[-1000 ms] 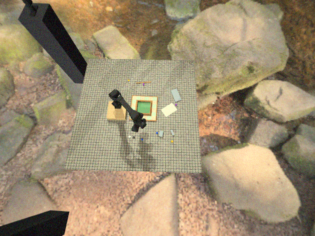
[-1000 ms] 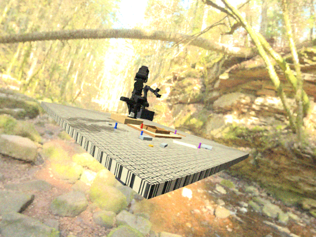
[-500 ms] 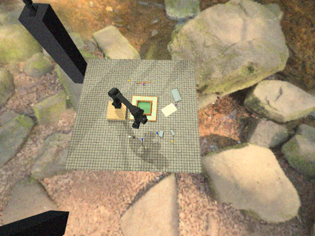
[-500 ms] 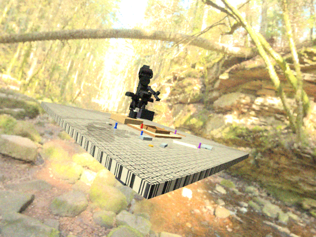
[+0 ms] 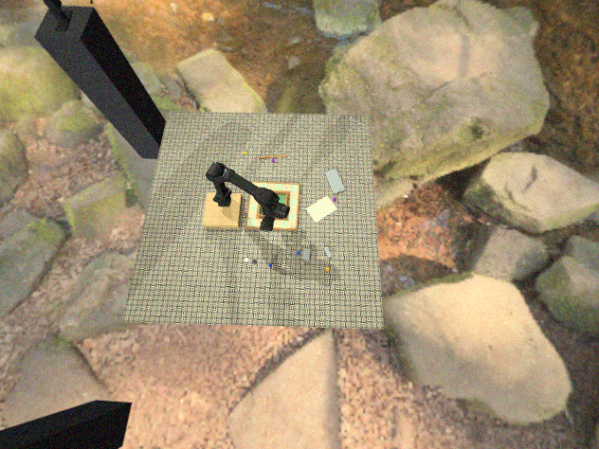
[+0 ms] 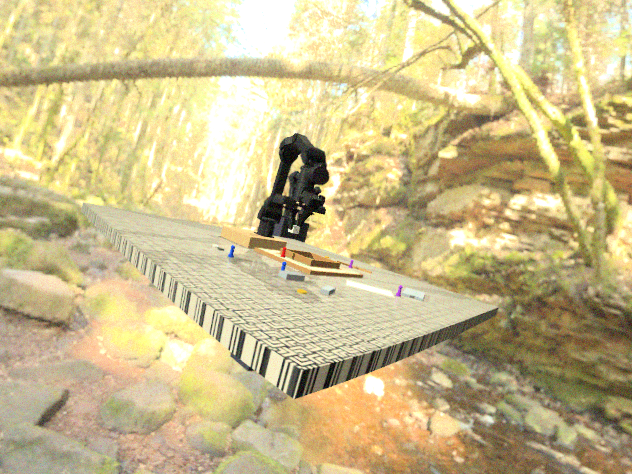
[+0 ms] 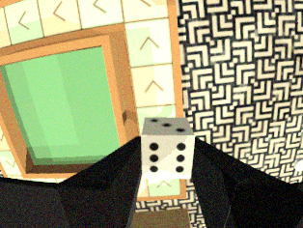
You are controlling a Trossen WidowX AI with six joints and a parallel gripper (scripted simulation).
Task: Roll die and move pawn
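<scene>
Right now the red pawn is 80 mm below my gripper tip, 30 mm behind it and 10 mm to the left of it. The rest, counted from my gripper tip: grey-blue slab (340 mm ahead, 300 mm to the left, 110 mm below); white card (270 mm ahead, 120 mm to the left, 110 mm below); white die (right at my gripper tip).
</scene>
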